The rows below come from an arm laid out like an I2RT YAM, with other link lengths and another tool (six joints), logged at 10 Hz.
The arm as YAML. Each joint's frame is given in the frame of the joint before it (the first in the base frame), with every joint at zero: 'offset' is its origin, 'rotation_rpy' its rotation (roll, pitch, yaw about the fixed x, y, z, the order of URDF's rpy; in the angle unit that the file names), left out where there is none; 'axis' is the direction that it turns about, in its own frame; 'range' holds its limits. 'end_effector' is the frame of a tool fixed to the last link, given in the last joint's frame.
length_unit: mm
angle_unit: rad
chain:
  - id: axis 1
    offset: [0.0, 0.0, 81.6]
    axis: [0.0, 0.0, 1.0]
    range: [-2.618, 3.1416]
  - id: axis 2
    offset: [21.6, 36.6, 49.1]
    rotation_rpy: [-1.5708, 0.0, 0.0]
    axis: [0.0, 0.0, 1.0]
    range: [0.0, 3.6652]
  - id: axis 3
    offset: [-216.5, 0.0, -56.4]
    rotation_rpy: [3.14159, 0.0, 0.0]
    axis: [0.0, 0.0, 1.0]
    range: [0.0, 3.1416]
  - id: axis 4
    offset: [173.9, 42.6, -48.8]
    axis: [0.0, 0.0, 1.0]
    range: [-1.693, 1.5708]
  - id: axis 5
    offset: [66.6, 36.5, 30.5]
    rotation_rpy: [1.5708, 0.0, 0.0]
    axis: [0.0, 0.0, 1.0]
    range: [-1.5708, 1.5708]
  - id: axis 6
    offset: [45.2, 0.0, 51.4]
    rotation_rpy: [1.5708, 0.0, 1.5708]
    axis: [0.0, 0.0, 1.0]
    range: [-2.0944, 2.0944]
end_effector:
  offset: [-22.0, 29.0, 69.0]
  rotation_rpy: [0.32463, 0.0, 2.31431]
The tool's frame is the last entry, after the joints.
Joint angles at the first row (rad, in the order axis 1, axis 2, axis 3, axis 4, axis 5, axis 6):
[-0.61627, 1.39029, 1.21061, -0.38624, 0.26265, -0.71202]
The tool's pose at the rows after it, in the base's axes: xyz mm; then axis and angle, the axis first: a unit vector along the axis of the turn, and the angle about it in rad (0 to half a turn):
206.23 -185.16 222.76 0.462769 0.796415 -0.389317 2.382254
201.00 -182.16 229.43 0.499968 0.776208 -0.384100 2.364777
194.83 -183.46 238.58 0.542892 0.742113 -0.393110 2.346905
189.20 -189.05 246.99 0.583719 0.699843 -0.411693 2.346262
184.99 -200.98 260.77 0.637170 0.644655 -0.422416 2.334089
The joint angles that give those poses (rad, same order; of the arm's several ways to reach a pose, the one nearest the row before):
[-0.61625, 1.34985, 1.20833, -0.41448, 0.27067, -0.64525]
[-0.61629, 1.31133, 1.20297, -0.42666, 0.29734, -0.57737]
[-0.61626, 1.27851, 1.20338, -0.42594, 0.36031, -0.51174]
[-0.61705, 1.27165, 1.22014, -0.42553, 0.44880, -0.45453]
[-0.64261, 1.28766, 1.27278, -0.42515, 0.52203, -0.37900]

